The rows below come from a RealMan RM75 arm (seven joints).
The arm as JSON. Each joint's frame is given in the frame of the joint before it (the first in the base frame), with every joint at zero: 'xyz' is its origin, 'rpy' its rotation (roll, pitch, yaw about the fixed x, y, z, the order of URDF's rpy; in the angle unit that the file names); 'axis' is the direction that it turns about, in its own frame. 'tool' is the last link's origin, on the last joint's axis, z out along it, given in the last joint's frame.
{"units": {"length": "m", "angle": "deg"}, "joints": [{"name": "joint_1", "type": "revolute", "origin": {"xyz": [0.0, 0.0, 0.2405], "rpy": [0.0, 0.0, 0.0]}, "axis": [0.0, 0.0, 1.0]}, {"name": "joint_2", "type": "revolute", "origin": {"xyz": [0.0, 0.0, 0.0], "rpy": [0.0, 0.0, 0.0]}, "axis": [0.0, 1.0, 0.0]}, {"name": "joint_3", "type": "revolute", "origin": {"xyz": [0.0, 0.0, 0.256], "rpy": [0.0, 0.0, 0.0]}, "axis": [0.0, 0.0, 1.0]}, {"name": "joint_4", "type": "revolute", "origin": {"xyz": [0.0, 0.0, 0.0], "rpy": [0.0, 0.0, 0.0]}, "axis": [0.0, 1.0, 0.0]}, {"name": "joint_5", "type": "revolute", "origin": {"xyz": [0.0, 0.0, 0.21], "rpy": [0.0, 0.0, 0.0]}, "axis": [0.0, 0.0, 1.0]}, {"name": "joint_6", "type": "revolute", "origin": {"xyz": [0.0, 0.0, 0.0], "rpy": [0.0, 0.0, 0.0]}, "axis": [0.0, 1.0, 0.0]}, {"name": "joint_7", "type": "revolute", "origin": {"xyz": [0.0, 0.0, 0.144], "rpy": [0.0, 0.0, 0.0]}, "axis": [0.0, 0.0, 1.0]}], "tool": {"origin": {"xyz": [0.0, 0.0, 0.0], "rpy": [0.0, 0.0, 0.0]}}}
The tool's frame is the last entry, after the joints.
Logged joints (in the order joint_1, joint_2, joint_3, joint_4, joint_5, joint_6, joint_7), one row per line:
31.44, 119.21, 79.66, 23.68, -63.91, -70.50, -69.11
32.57, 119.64, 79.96, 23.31, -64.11, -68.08, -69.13
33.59, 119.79, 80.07, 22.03, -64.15, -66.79, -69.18
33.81, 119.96, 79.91, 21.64, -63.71, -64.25, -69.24
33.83, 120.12, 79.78, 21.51, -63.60, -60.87, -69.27
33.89, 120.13, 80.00, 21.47, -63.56, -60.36, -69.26
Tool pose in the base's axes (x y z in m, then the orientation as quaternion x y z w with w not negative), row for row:
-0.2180, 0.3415, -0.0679, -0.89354, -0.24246, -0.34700, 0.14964
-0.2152, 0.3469, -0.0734, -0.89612, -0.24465, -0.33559, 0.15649
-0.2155, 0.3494, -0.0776, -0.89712, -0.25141, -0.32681, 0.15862
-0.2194, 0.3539, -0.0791, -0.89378, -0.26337, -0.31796, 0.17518
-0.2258, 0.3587, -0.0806, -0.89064, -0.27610, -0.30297, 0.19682
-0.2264, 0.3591, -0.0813, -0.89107, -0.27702, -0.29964, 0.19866
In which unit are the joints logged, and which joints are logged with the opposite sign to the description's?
The joints are logged in degrees. Opposite sign: joint_1, joint_2, joint_5, joint_6.
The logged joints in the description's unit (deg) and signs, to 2 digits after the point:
-31.44, -119.21, 79.66, 23.68, 63.91, 70.50, -69.11
-32.57, -119.64, 79.96, 23.31, 64.11, 68.08, -69.13
-33.59, -119.79, 80.07, 22.03, 64.15, 66.79, -69.18
-33.81, -119.96, 79.91, 21.64, 63.71, 64.25, -69.24
-33.83, -120.12, 79.78, 21.51, 63.60, 60.87, -69.27
-33.89, -120.13, 80.00, 21.47, 63.56, 60.36, -69.26

